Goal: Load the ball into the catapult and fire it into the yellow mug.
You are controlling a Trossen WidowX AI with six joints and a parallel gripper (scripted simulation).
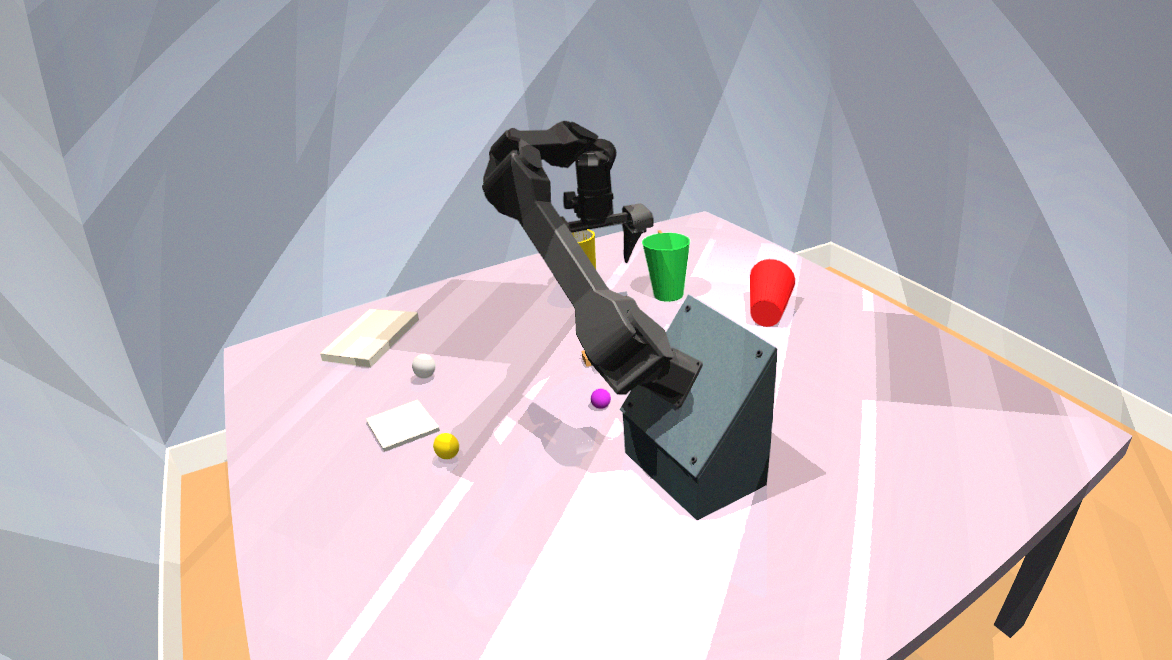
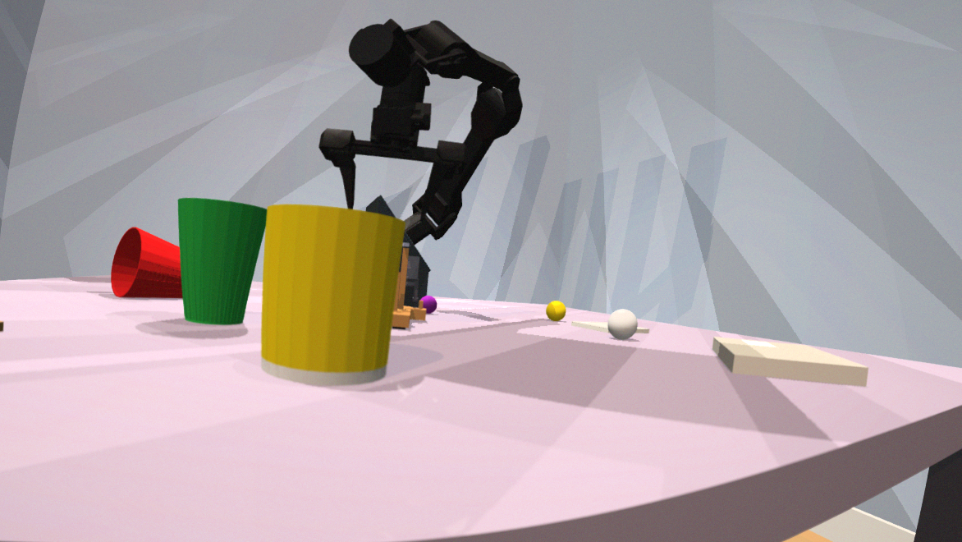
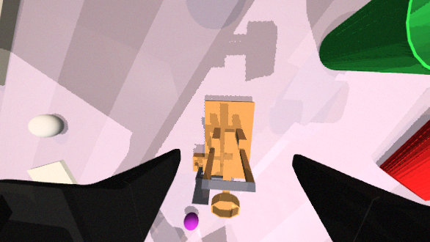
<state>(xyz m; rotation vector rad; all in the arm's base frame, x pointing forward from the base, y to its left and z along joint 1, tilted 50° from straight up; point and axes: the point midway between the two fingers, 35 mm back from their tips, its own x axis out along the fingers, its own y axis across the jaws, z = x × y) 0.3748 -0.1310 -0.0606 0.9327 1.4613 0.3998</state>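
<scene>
Now: gripper tip 190 mm past the magenta ball, 140 mm to the right of it and 120 mm above it. Also, from my gripper tip: yellow mug 260 mm ahead, 100 mm to the right, 110 mm below; then green cup 60 mm ahead, 190 mm to the right, 110 mm below; then wooden catapult 70 mm behind, 50 mm to the left, 80 mm below.
</scene>
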